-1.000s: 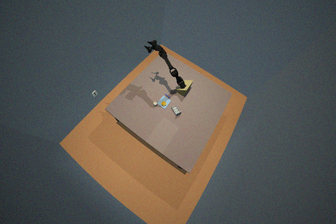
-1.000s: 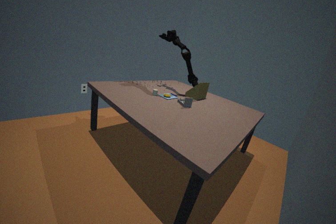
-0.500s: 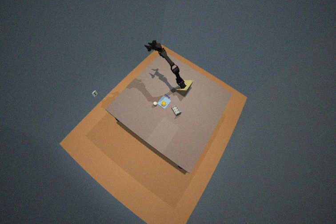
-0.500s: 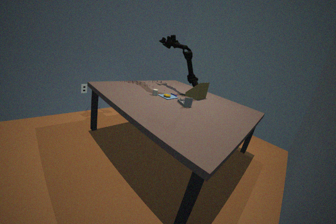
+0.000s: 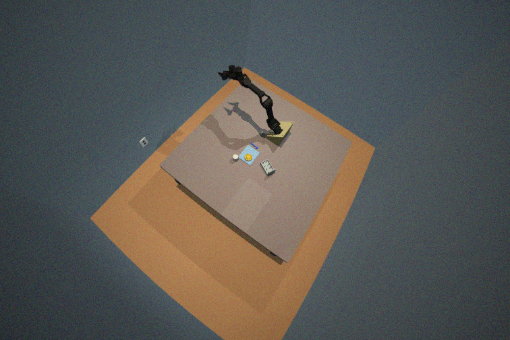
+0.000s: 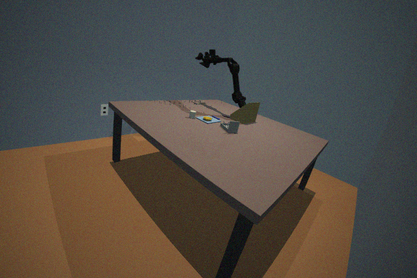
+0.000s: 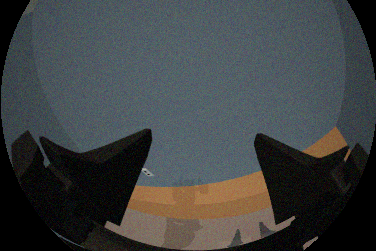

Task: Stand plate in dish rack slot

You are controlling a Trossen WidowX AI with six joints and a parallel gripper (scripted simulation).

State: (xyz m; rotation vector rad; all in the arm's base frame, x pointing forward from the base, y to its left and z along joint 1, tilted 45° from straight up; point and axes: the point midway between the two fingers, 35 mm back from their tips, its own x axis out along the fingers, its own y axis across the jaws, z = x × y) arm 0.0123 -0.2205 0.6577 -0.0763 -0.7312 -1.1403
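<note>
Right now the white cup is 510 mm to the left of my gripper tip, 390 mm below it and 370 mm ahead of it. From my gripper tip the other things lie so: light blue mat (570 mm to the left, 410 mm below, 270 mm ahead); yellow plate (580 mm to the left, 400 mm below, 290 mm ahead); dish rack (770 mm to the left, 390 mm below, 260 mm ahead).
</note>
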